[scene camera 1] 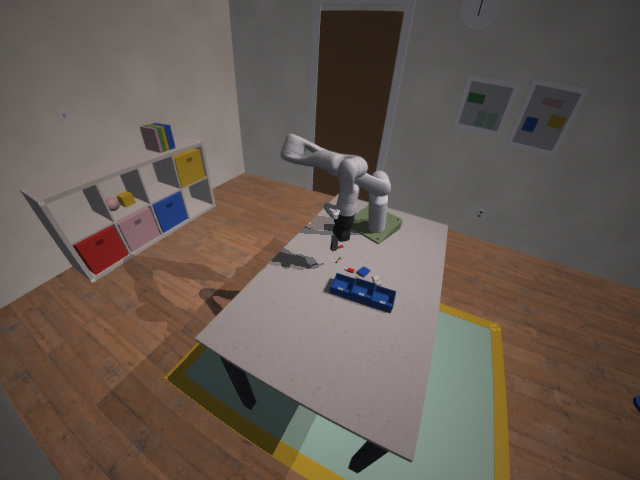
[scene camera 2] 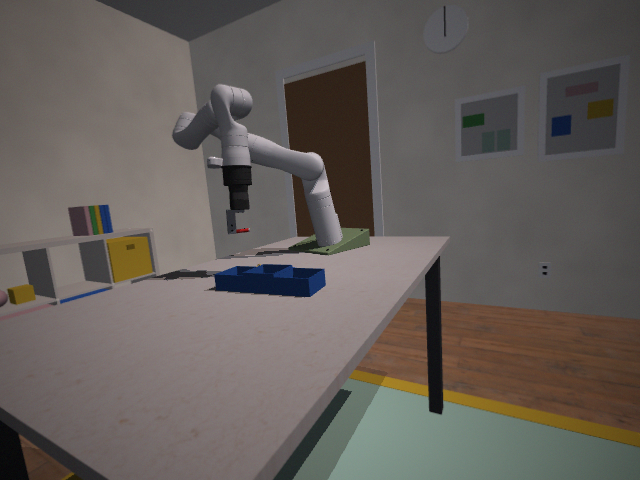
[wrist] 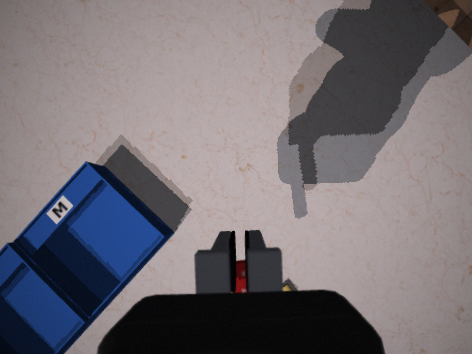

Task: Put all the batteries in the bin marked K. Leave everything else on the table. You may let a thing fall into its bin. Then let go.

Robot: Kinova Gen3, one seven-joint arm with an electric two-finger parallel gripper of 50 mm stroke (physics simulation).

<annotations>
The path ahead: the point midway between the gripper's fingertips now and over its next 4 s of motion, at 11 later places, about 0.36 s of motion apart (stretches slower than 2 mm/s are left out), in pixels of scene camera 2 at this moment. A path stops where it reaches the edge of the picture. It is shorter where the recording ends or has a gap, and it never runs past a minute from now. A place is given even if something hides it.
My gripper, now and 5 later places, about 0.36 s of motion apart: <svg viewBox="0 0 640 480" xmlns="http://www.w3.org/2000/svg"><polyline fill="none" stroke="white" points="232,233 253,243 269,246 271,246 279,251 282,208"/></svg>
</annotations>
